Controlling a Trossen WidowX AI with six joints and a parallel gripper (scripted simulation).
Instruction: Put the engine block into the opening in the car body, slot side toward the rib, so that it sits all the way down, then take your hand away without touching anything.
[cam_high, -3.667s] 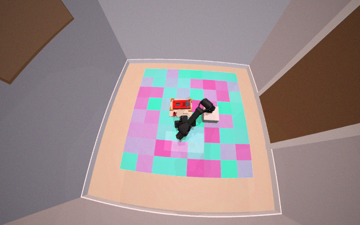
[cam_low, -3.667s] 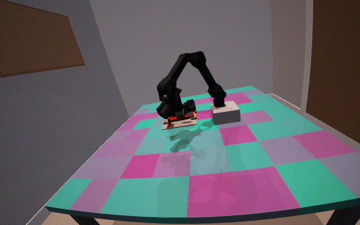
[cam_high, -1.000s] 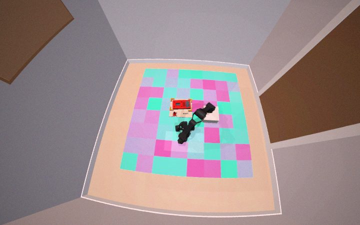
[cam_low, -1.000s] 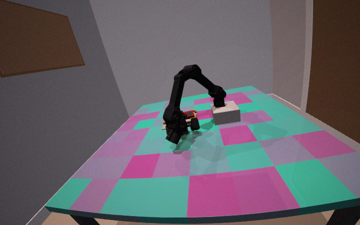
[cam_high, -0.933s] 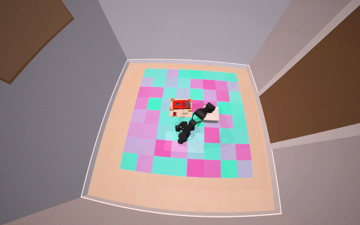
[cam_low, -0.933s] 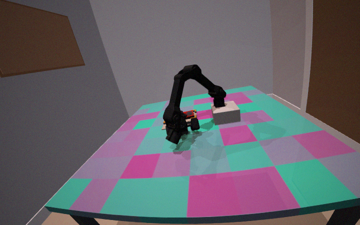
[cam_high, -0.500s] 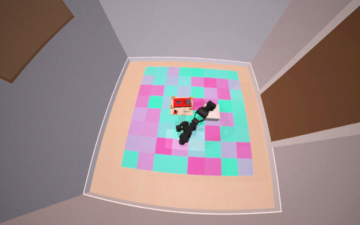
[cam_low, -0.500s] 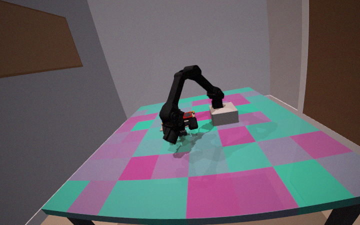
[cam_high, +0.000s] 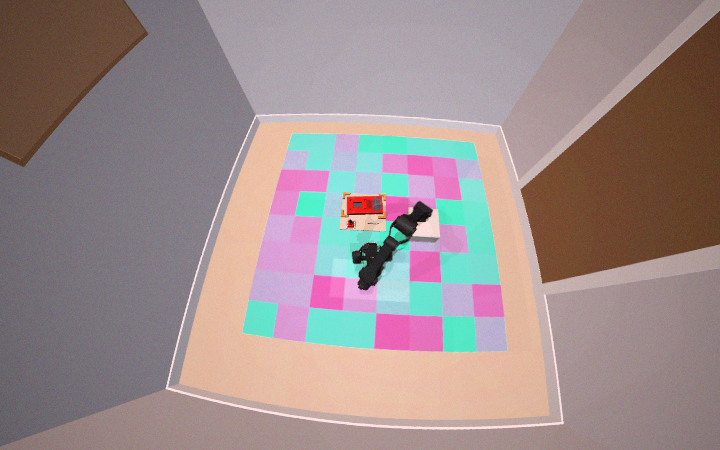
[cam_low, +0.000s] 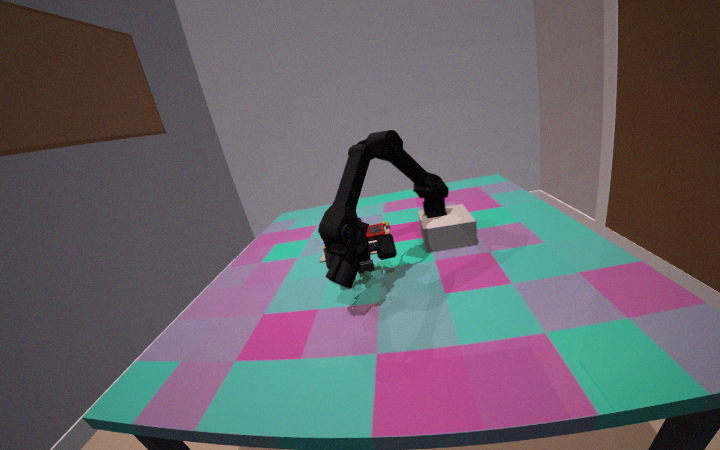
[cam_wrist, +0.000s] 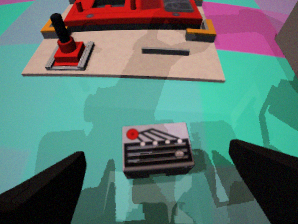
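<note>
Now: the engine block 30 mm below my gripper tip and 10 mm to the right of it.
</note>
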